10 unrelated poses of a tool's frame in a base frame.
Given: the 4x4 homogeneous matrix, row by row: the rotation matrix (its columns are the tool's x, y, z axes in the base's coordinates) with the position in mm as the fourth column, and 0 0 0 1 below. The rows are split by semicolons.
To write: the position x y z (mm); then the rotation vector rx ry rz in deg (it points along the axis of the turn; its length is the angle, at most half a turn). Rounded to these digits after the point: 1 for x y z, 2 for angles. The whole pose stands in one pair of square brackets.
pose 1, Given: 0.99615 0.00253 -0.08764 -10.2; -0.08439 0.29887 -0.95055 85.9; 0.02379 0.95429 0.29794 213.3; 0 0 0 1
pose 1, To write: [-10.2 85.9 213.3 72.55 -4.24 -3.31]
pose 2, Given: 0.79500 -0.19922 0.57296 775.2; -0.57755 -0.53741 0.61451 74.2; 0.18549 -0.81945 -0.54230 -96.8; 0 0 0 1
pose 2, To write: [775.2 74.2 -96.8 -121.59 32.85 -32.08]
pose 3, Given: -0.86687 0.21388 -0.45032 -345.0; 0.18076 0.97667 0.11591 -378.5; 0.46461 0.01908 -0.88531 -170.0; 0 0 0 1
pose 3, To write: [-345.0 -378.5 -170.0 -16.05 -151.65 -5.49]
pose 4, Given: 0.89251 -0.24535 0.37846 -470.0; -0.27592 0.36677 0.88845 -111.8; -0.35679 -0.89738 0.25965 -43.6; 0 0 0 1
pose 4, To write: [-470.0 -111.8 -43.6 -69.31 28.54 -1.19]
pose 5, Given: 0.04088 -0.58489 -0.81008 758.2; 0.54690 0.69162 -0.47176 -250.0; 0.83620 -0.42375 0.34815 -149.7; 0 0 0 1
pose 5, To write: [758.2 -250.0 -149.7 2.11 -72.24 49.66]
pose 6, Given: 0.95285 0.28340 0.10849 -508.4; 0.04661 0.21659 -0.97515 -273.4; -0.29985 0.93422 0.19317 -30.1; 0 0 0 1
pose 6, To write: [-508.4 -273.4 -30.1 77.23 16.52 -9.58]
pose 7, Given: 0.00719 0.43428 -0.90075 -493.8; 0.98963 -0.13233 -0.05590 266.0; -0.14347 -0.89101 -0.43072 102.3; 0 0 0 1
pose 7, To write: [-493.8 266.0 102.3 -93.75 -85.01 62.34]
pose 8, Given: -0.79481 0.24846 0.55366 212.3; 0.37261 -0.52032 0.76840 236.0; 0.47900 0.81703 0.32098 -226.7; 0 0 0 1
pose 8, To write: [212.3 236.0 -226.7 55.89 85.81 142.67]
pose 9, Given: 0.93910 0.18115 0.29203 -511.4; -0.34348 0.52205 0.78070 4.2; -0.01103 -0.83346 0.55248 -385.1; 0 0 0 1
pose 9, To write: [-511.4 4.2 -385.1 -55.75 10.47 -18.12]
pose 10, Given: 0.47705 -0.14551 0.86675 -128.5; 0.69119 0.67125 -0.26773 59.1; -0.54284 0.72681 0.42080 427.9; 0 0 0 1
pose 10, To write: [-128.5 59.1 427.9 38.11 54.01 32.06]
